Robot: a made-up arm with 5 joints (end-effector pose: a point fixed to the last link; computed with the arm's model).
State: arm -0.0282 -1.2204 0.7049 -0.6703 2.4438
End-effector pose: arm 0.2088 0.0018 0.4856 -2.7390 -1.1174 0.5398
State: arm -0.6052 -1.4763 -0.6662 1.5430 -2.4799
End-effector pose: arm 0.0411 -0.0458 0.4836 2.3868 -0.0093 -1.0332
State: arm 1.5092 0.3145 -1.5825 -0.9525 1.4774
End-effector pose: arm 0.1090 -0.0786 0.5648 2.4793 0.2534 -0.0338
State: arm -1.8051 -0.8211 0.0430 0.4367 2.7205
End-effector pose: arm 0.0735 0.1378 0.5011 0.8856 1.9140 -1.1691
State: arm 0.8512 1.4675 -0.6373 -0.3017 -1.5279
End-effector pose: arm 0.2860 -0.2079 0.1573 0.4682 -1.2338 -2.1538
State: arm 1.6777 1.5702 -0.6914 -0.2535 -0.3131
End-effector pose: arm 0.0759 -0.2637 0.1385 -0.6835 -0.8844 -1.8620
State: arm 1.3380 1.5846 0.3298 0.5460 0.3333
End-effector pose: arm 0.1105 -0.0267 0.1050 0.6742 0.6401 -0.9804
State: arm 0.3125 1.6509 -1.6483 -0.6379 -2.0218
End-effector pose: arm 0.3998 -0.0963 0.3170 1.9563 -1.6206 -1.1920
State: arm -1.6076 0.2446 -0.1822 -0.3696 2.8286
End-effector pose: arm 0.0962 0.2767 0.3968 1.1593 1.7459 -1.2457
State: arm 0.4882 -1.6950 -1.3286 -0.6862 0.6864
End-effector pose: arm -0.1156 0.1161 0.2899 0.5355 0.8486 0.1368
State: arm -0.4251 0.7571 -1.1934 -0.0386 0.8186
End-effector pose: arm 0.3703 0.1187 0.4440 -0.3653 -2.0975 0.7310
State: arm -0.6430 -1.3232 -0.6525 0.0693 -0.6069
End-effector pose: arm 0.0045 -0.0769 0.5321 -1.6966 2.2350 -0.0030
